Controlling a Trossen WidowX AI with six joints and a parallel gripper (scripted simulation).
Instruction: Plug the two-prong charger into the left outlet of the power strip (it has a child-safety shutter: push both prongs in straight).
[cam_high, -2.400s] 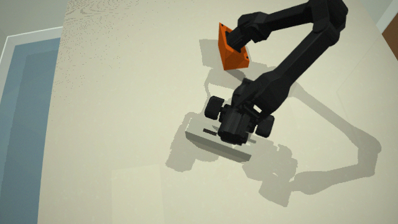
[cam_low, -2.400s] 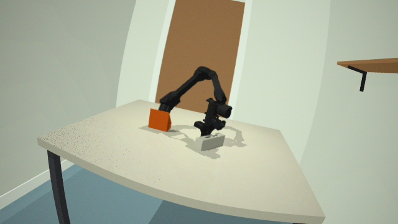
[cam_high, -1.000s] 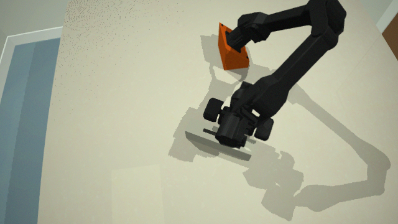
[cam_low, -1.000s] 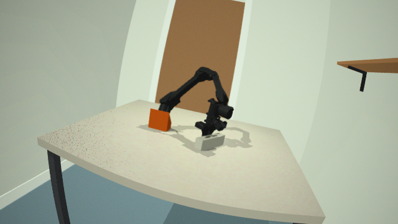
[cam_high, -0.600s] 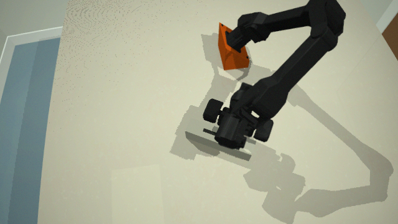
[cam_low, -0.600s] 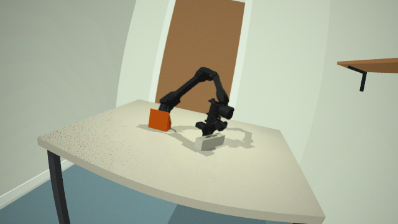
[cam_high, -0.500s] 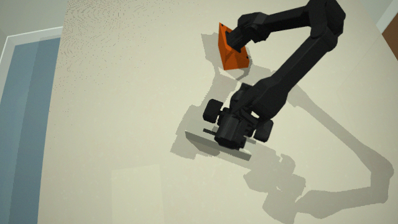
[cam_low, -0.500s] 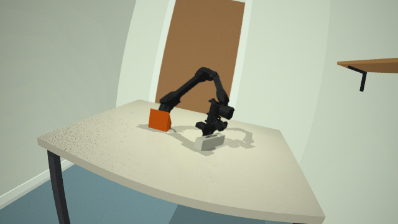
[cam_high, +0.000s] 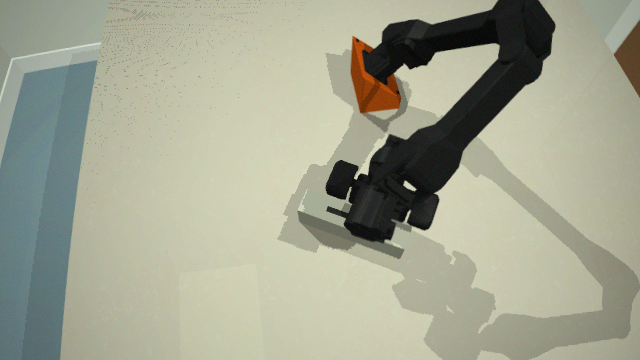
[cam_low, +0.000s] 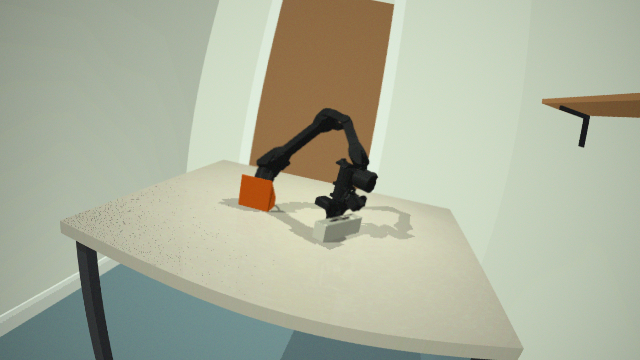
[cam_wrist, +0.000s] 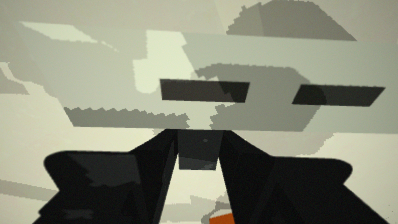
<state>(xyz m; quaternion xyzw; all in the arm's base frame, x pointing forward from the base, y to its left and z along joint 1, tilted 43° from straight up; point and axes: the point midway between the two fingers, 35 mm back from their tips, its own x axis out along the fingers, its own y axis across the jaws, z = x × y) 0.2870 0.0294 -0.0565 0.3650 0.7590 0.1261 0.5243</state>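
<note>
Now: the dark two-prong charger 2 cm ahead of my gripper tip, 1 cm to the right of it and 1 cm above it.
</note>
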